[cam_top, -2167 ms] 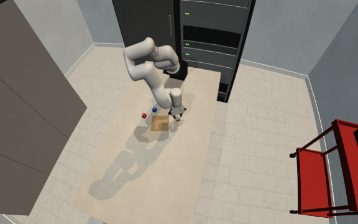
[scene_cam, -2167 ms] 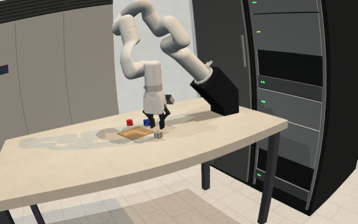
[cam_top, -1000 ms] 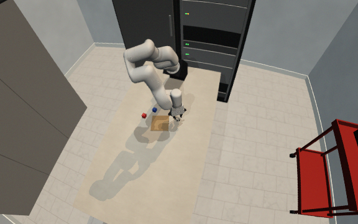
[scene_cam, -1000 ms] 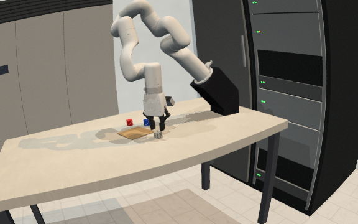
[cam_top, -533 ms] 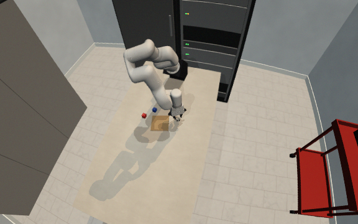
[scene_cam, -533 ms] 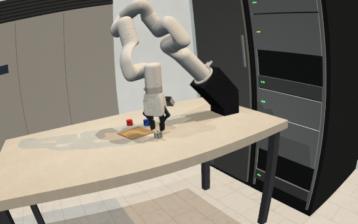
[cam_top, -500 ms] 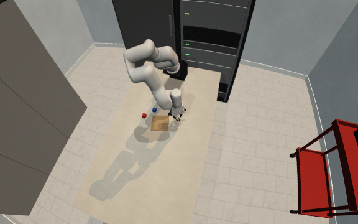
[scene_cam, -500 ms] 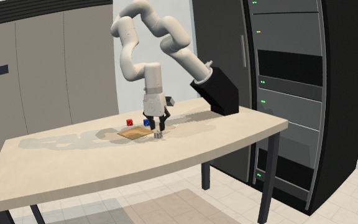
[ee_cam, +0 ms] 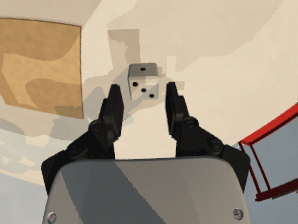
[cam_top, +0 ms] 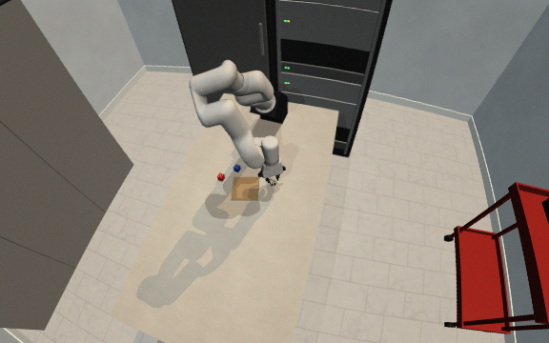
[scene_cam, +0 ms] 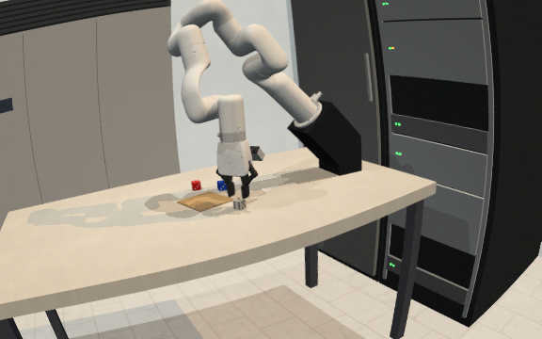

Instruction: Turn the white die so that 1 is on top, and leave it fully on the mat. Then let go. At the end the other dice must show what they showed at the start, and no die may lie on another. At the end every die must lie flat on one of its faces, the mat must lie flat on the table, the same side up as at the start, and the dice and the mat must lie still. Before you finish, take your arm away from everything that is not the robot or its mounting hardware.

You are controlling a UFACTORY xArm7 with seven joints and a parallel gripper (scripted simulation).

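The white die lies 4 cm below my hand. From my hand the other things lie so: red die 9 cm ahead, 27 cm to the right, 4 cm below; then blue die 22 cm to the right, 4 cm below; then brown mat 9 cm ahead, 12 cm to the right, 5 cm below.
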